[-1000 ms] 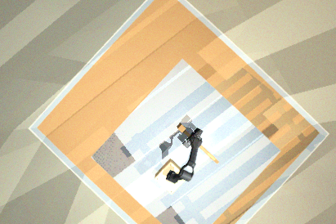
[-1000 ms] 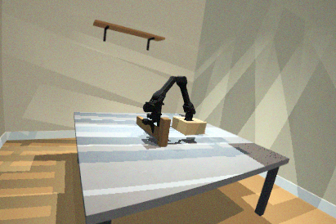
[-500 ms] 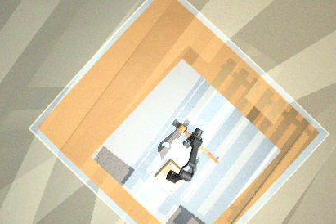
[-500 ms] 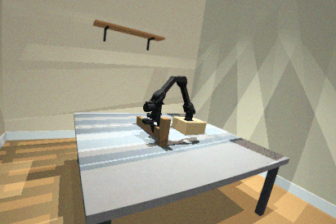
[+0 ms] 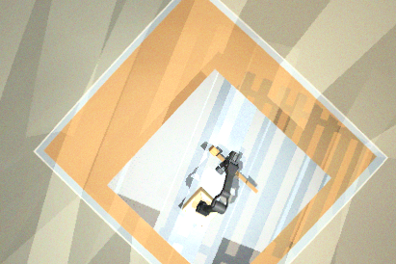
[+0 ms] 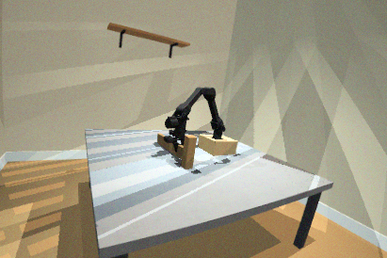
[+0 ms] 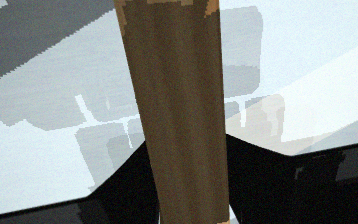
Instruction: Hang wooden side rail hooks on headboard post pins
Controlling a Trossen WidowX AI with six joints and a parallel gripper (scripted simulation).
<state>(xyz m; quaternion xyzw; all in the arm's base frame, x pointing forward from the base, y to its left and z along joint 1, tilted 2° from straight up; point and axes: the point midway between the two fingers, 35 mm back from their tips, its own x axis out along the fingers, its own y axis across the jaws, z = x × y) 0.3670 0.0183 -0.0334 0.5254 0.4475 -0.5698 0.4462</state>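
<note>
The headboard post is 12 cm to the left of my gripper tip, 4 cm above it and 3 cm ahead of it.
</note>
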